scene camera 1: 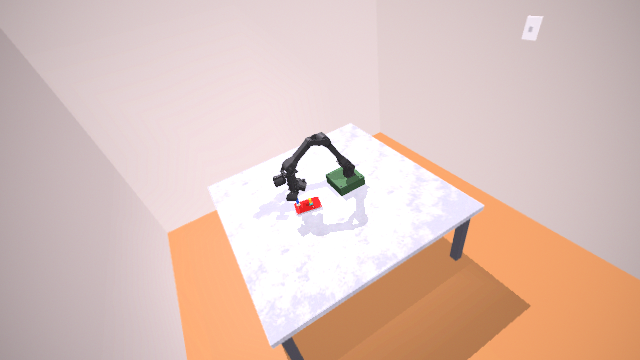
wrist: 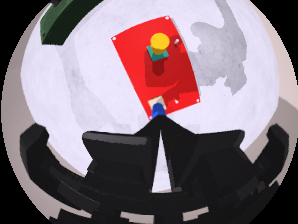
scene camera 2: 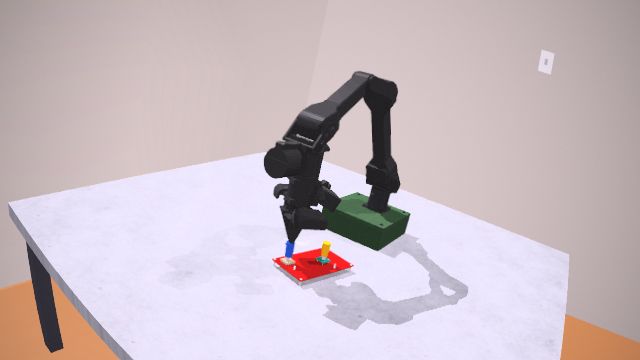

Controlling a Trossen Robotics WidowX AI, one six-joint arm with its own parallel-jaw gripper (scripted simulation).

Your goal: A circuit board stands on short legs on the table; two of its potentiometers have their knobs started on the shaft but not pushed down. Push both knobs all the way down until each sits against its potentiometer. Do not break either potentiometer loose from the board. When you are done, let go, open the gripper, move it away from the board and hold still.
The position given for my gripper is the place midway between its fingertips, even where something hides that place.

Note:
I see my gripper (scene camera 2: pixel 291 242).
My gripper is seen too in the wrist view (wrist: pixel 160 118).

